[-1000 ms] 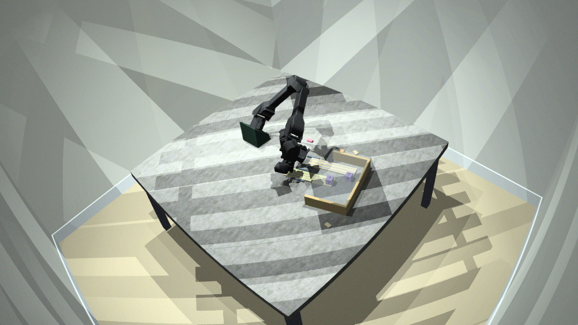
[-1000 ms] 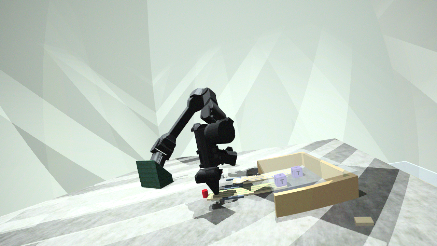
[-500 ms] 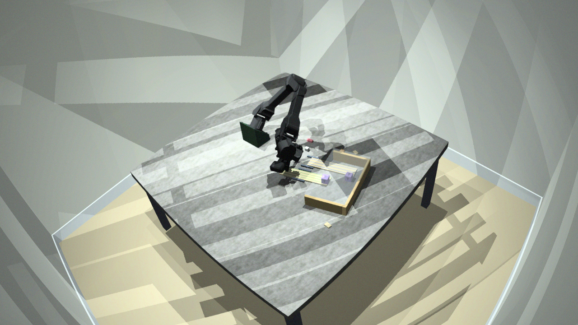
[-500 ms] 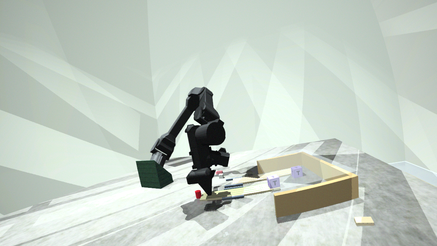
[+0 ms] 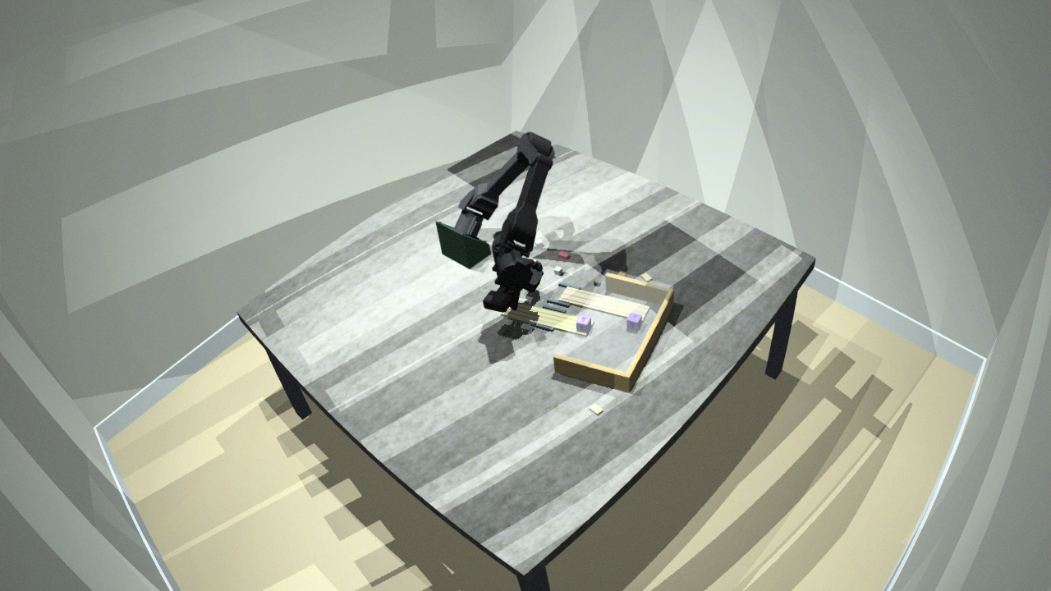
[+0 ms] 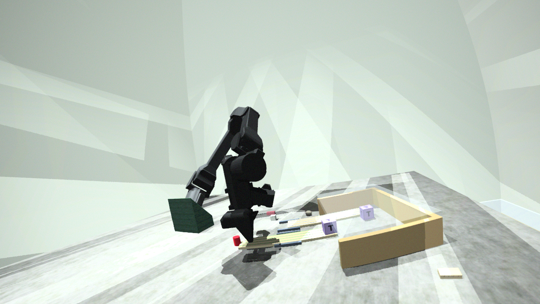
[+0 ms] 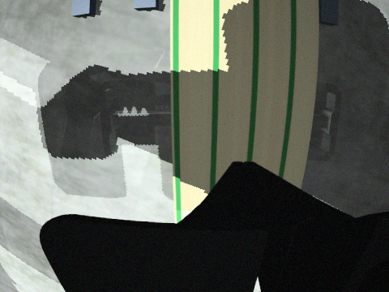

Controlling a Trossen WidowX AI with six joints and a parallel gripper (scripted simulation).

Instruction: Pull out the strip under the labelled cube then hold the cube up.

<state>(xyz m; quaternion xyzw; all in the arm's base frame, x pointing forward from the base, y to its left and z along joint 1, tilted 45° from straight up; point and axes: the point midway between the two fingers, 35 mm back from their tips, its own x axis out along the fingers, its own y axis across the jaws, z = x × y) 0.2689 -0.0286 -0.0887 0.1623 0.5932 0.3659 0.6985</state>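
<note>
Now: gripper tip 170 mm short of the blue-lined strip and 160 mm to the right of it. Round my gripper tip: small red peg 40 mm behind, 10 mm to the right, 10 mm above; then small pink piece 240 mm to the left, 50 mm behind.
</note>
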